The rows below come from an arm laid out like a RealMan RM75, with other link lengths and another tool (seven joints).
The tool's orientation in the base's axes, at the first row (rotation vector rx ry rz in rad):
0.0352 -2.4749 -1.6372
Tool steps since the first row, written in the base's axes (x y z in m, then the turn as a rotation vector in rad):
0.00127 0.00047 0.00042 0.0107 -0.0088 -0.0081
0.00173 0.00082 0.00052 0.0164 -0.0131 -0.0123
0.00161 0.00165 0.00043 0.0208 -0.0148 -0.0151
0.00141 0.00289 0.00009 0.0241 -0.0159 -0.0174
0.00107 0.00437 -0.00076 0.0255 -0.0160 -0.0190
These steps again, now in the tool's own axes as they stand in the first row. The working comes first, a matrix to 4 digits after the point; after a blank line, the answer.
The tool's axes in the first row as the columns of a matrix, in the base's axes (used below as rounded here):
-0.9846 0.0759 -0.1573
-0.1151 0.3956 0.9112
0.1314 0.9153 -0.3808

-0.00125 0.00067 0.00007 -0.0106 -0.0101 -0.0066
-0.00173 0.00093 0.00028 -0.0163 -0.0152 -0.0098
-0.00172 0.00117 0.00109 -0.0208 -0.0181 -0.0110
-0.00171 0.00133 0.00238 -0.0242 -0.0204 -0.0117
-0.00166 0.00111 0.00410 -0.0258 -0.0218 -0.0114

